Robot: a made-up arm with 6 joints. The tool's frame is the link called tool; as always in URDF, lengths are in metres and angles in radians. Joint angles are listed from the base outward.
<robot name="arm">
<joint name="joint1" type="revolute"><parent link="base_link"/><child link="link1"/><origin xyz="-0.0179 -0.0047 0.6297" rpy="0.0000 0.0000 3.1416"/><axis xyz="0 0 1"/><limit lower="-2.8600" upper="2.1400"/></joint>
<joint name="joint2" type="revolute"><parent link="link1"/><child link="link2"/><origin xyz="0.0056 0.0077 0.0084" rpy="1.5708 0.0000 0.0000"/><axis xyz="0 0 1"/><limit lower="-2.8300" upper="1.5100"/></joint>
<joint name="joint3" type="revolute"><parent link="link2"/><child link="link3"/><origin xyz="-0.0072 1.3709 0.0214" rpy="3.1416 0.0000 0.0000"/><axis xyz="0 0 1"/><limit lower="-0.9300" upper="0.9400"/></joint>
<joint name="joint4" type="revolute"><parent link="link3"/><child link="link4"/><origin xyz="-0.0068 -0.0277 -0.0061" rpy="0.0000 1.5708 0.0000"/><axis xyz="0 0 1"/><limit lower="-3.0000" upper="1.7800"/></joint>
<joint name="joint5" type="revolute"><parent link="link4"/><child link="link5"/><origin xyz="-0.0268 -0.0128 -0.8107" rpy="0.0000 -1.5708 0.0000"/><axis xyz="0 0 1"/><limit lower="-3.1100" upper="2.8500"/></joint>
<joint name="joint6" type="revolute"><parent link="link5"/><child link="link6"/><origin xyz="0.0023 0.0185 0.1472" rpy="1.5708 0.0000 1.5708"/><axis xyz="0 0 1"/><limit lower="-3.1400" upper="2.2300"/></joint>
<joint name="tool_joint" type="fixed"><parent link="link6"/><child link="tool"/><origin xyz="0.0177 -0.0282 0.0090" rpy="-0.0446 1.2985 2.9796"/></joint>
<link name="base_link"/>
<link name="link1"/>
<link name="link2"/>
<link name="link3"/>
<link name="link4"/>
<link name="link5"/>
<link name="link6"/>
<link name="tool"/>
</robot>
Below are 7 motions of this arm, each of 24 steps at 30 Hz.
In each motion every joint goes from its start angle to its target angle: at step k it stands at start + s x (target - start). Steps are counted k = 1, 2, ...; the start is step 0. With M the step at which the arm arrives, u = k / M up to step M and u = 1 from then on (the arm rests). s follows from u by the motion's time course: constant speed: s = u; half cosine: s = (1 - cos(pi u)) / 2; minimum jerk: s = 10 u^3 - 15 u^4 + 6 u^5.
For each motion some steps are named. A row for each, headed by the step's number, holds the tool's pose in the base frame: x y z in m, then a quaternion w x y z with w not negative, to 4 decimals.
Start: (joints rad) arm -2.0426 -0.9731 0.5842 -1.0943 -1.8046 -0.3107
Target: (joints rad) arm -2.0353 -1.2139 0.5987 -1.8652 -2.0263 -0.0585
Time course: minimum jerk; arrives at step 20
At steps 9, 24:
9: 0.4785 1.0549 2.1005 0.9266 0.1100 -0.0181 -0.3591
24: 0.6134 1.1987 1.9214 0.9828 -0.0252 0.1241 -0.1342

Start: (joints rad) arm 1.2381 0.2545 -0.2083 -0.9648 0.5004 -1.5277
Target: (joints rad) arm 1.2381 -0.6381 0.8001 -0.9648 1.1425 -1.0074
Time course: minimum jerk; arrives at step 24
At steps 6, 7, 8, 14, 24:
6: 0.3747 0.8905 1.6908 0.3195 0.8931 0.3155 0.0273
7: 0.3625 0.8585 1.7702 0.2910 0.9090 0.2919 0.0623
8: 0.3451 0.8121 1.8634 0.2555 0.9252 0.2618 0.1012
14: 0.1108 0.1608 2.4426 0.0703 -0.9549 0.0120 -0.2882
24: -0.1607 -0.6104 2.5410 0.3565 -0.8669 0.2040 -0.2824

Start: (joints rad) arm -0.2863 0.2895 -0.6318 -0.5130 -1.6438 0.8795
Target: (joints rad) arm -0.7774 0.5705 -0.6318 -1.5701 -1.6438 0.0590
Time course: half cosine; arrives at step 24
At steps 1, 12, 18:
1: 0.7394 -0.3768 1.3187 0.5085 0.2821 0.7413 0.3351
12: 0.6867 -0.5157 1.1619 0.4230 0.6520 0.6180 0.1183
18: 0.6450 -0.6088 1.0585 0.2635 0.8505 0.4552 -0.0002

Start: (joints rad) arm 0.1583 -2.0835 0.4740 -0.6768 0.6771 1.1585
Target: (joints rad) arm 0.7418 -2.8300 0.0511 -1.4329 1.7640 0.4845
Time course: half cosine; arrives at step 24
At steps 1, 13, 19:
1: -1.8212 -0.3962 0.5240 0.0527 -0.2422 0.9324 0.2631
13: -1.3849 -0.7807 -0.0070 0.3244 -0.6800 0.6542 0.0665
19: -1.0342 -0.8544 -0.2554 0.4690 -0.8058 0.3605 0.0280

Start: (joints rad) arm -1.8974 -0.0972 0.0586 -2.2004 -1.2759 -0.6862
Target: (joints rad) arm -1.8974 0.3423 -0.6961 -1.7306 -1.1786 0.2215
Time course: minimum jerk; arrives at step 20
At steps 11, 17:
11: -0.2308 -0.8124 1.4835 0.2620 0.8438 -0.4205 -0.2062
17: -0.2251 -0.7350 1.2128 0.2211 0.8638 -0.3057 -0.3341

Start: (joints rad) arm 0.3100 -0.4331 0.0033 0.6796 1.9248 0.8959
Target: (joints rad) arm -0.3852 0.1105 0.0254 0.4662 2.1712 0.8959
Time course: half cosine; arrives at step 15
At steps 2, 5, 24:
2: 0.1937 -0.0487 2.3852 0.1317 -0.2345 -0.9616 -0.0547
5: 0.3773 -0.0560 2.3524 0.1652 -0.2827 -0.9430 -0.0603
24: 0.8900 -0.4997 2.0591 0.2724 -0.4551 -0.8354 -0.1444

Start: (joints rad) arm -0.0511 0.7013 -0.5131 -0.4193 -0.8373 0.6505
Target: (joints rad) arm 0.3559 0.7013 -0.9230 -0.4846 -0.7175 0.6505
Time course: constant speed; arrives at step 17
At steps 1, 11, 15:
1: 1.0675 -0.1573 0.9335 0.6460 0.0957 0.7408 0.1576
11: 0.8838 0.0683 0.9036 0.5622 0.0244 0.8029 0.1966
15: 0.7977 0.1323 0.9053 0.5275 -0.0096 0.8242 0.2059

